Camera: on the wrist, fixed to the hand. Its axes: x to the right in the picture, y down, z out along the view.
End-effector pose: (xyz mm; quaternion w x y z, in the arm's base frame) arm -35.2 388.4 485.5 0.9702 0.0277 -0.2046 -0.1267
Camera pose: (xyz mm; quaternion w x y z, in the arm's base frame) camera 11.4 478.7 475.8 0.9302 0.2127 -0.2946 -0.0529
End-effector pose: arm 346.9 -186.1 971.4 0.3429 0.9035 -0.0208 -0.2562
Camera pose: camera 386.0 -246.4 1044.0 0.1539 0.9336 -0.1255 -0.2981
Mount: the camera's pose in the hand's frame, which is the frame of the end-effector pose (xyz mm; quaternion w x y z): 14.2 97.2 -27.9 0.9753 0.2071 -0.0700 0.0312
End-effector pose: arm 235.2 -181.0 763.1 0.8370 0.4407 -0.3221 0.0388
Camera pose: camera 226.6 -103.7 829.2 0.7013 0.5958 -0.3784 0.0998
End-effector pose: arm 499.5 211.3 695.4 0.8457 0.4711 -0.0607 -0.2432
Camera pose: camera 555.6 268.6 758.6 0.7306 0.6157 -0.1835 -0.2312
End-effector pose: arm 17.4 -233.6 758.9 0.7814 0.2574 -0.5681 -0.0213
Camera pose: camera 22.3 -143.4 806.6 0.6697 0.3937 -0.6212 0.1032
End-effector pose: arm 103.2 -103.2 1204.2 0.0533 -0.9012 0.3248 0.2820
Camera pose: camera 65.5 -195.0 1228.3 0.2526 -0.8380 0.3996 0.2725
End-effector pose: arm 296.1 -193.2 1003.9 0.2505 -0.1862 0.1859 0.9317
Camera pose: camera 239.7 -278.1 998.2 0.2668 -0.0587 0.3625 0.8910
